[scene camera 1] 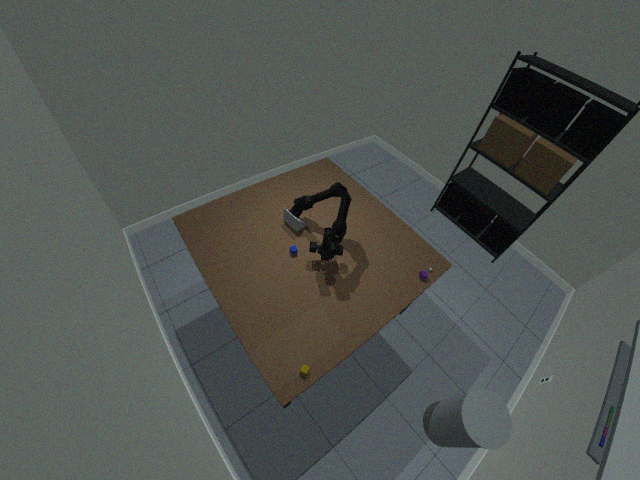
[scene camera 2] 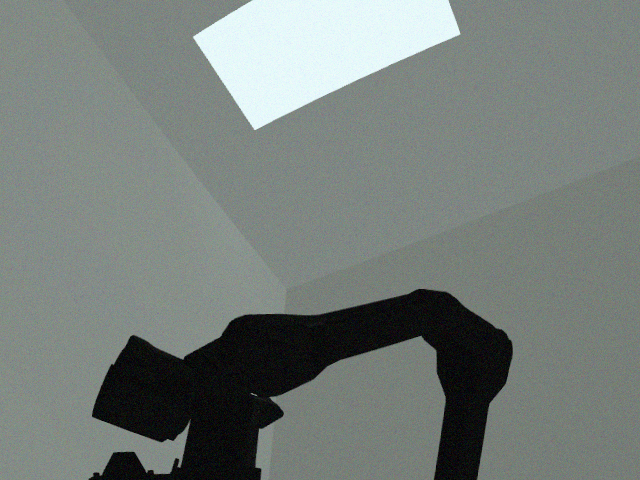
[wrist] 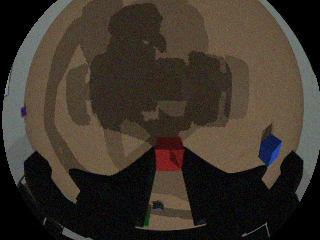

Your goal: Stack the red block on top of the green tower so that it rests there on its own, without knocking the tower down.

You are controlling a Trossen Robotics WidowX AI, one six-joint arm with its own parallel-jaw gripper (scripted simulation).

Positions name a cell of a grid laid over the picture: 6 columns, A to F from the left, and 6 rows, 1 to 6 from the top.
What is my gripper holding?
A red block.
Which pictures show the red block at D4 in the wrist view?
The wrist view only.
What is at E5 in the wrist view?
My gripper.
